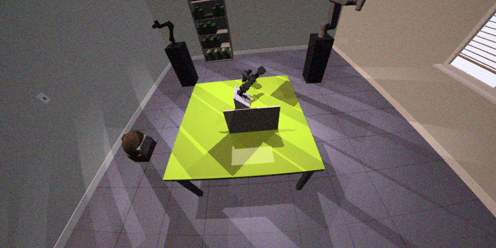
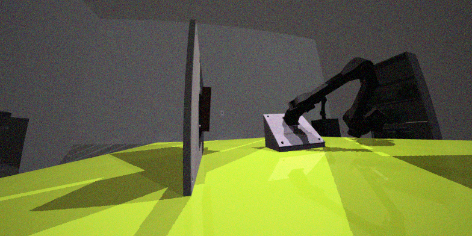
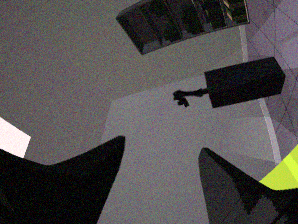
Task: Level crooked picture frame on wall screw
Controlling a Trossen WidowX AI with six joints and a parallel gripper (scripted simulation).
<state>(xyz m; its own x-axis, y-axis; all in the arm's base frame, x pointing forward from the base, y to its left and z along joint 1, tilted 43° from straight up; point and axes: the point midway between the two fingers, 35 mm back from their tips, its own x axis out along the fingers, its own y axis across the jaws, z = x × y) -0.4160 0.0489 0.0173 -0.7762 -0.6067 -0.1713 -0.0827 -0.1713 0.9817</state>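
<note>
My gripper tip is now 850 mm short of the dark red picture frame, 110 mm to the right of it and 40 mm below it. From my gripper tip the other things lie so: grey wall panel 860 mm ahead, 110 mm to the left, 30 mm above.
</note>
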